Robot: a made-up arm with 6 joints. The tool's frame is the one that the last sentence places.
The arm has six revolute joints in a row. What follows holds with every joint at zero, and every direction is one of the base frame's. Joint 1 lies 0.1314 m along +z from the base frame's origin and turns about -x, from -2.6 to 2.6 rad. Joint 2 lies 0.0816 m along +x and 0.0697 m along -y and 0.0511 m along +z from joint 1 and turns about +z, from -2.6 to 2.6 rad. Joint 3 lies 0.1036 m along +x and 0.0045 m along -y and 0.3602 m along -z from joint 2 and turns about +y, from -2.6 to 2.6 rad. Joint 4 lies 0.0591 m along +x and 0.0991 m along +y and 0.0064 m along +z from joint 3 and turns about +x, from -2.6 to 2.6 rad. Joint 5 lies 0.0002 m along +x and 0.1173 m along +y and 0.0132 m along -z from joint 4 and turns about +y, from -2.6 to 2.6 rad. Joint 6 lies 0.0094 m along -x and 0.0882 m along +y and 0.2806 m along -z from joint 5 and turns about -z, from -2.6 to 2.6 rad. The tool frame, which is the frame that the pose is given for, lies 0.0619 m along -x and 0.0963 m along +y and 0.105 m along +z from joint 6; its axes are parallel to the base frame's.
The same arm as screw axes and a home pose.
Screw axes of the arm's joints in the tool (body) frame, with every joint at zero. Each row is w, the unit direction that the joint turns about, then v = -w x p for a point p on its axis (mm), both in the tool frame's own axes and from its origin. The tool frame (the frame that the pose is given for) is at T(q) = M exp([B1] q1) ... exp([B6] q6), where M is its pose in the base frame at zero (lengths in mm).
B1 = (-1, 0, 0, 0, -491.5, -326.7)
B2 = (0, 0, 1, -396.4, 91.6, 0)
B3 = (0, 1, 0, -182.4, 0, 12)
B4 = (1, 0, 0, 0, 188.8, 301.8)
B5 = (0, 1, 0, -175.6, 0, 71.3)
B6 = (0, 0, -1, 96.3, 61.9, 0)
M =
1 0 0 173.2
0 1 0 326.7
0 0 1 -360.1
0 0 0 1
Joint limits (rad, base to tool): -2.6..2.6 -2.6..2.6 -2.6..2.6 -2.6..2.6 -2.6..2.6 -2.6..2.6

